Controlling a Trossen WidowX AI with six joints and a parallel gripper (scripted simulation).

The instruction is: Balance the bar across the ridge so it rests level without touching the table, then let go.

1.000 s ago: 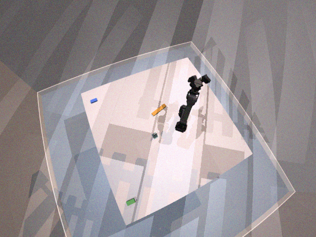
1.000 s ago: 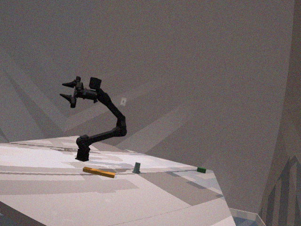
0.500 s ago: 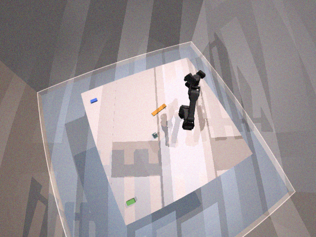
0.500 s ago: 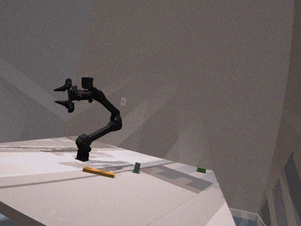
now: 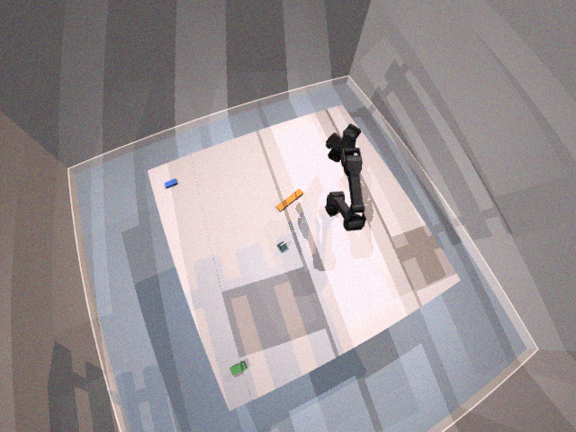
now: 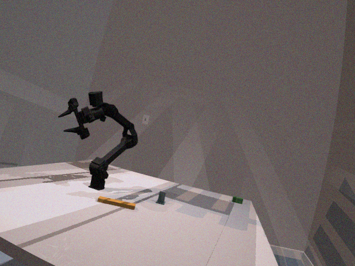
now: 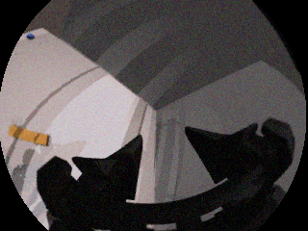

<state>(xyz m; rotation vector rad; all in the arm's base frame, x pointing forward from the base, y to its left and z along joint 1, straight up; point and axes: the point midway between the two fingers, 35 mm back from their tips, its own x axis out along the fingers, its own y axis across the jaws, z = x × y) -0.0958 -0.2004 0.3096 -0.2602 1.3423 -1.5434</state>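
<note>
The orange bar is 300 mm ahead of my gripper tip, 90 mm to the left of it and 290 mm below it. Also, from my gripper tip: blue block 850 mm ahead, 270 mm to the right, 290 mm below; then green block 850 mm ahead, 730 mm to the left, 280 mm below.
</note>
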